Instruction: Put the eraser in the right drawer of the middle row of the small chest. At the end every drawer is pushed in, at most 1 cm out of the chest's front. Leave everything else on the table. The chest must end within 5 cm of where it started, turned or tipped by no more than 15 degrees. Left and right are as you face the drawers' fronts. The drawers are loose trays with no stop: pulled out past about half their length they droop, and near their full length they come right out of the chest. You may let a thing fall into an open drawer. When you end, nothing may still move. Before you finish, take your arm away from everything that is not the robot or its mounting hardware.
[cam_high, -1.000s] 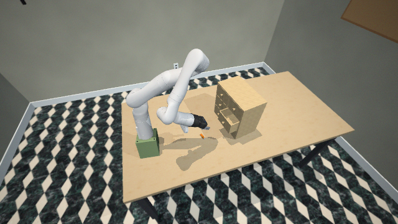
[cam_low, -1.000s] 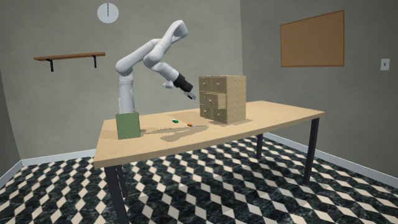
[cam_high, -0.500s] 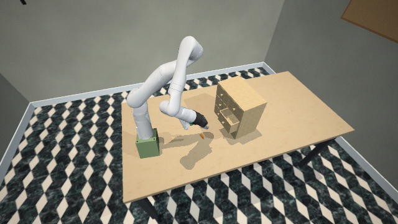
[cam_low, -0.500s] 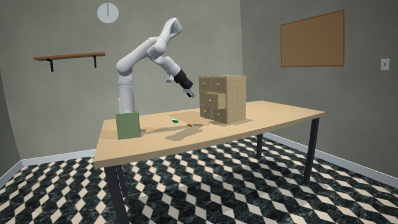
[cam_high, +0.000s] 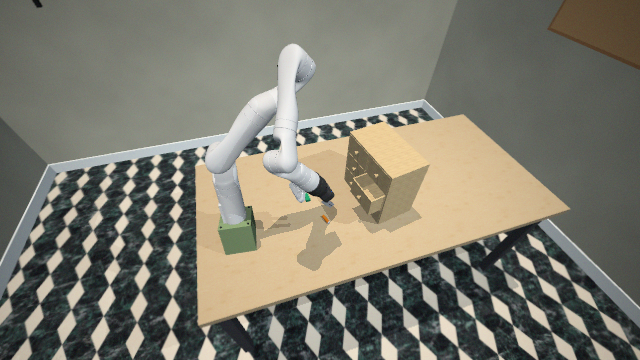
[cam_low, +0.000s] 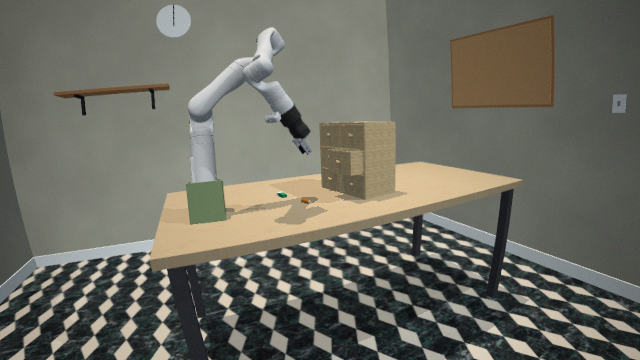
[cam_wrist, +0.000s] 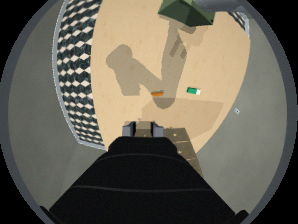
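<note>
Right now the green eraser is 22 cm to the left of my hand, 22 cm below it and 6 cm behind it. From my hand the other things lie so: small orange object 22 cm below, 6 cm to the left, 1 cm ahead.
</note>
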